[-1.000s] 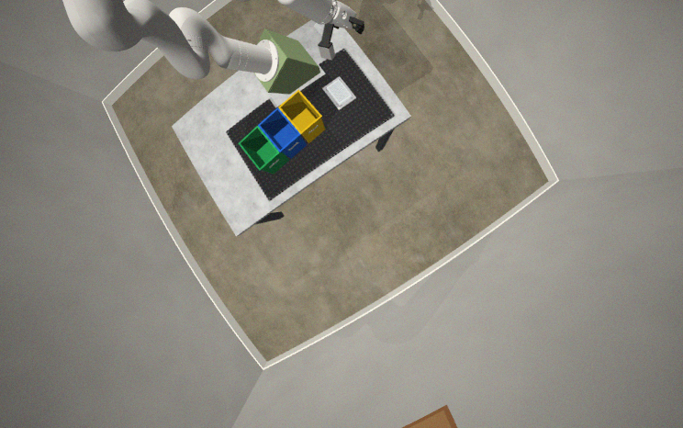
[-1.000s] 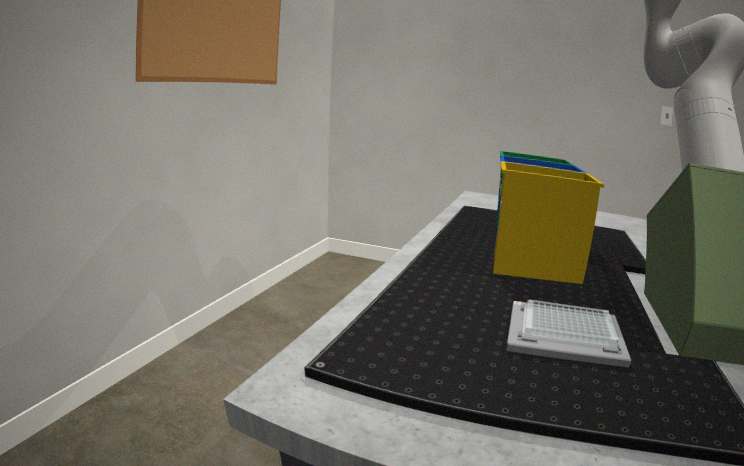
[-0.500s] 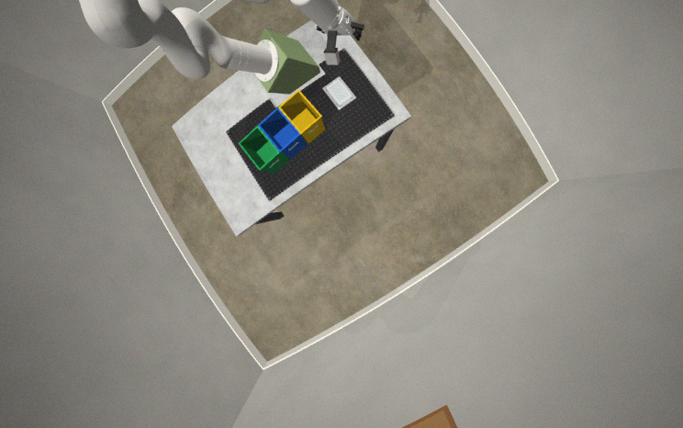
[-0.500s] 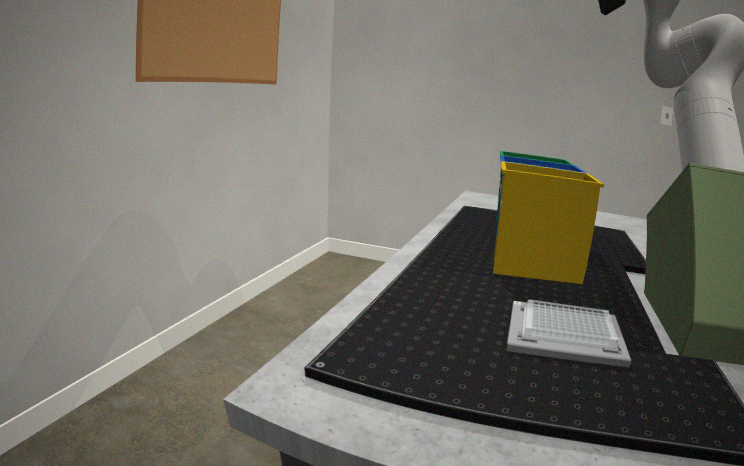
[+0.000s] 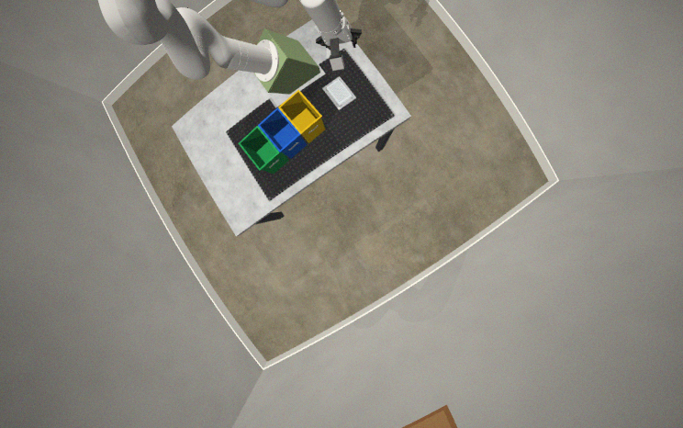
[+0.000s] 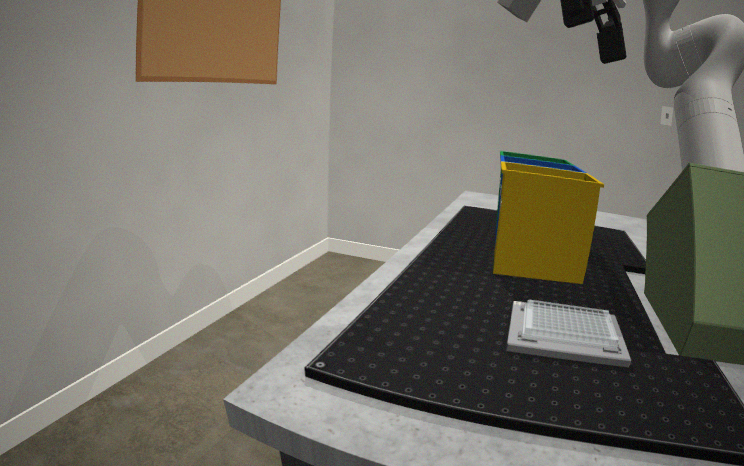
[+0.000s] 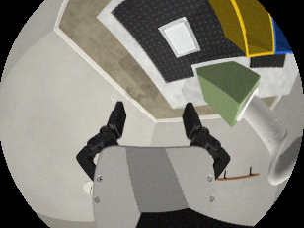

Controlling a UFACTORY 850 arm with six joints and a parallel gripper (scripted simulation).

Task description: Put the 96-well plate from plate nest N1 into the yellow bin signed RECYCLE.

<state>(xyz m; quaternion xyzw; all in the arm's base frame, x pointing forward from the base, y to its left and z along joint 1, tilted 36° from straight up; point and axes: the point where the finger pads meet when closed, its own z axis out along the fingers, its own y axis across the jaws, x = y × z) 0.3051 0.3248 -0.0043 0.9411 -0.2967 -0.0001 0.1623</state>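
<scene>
The 96-well plate lies 35 cm below my hand, 3 cm to the right of it and 2 cm behind it. From my hand the other things lie so: blue bin 41 cm to the right, 28 cm below, 4 cm ahead; then grey plate nest 36 cm below, 3 cm to the right, 2 cm behind; then yellow bin 28 cm to the right, 28 cm below, 3 cm ahead.
</scene>
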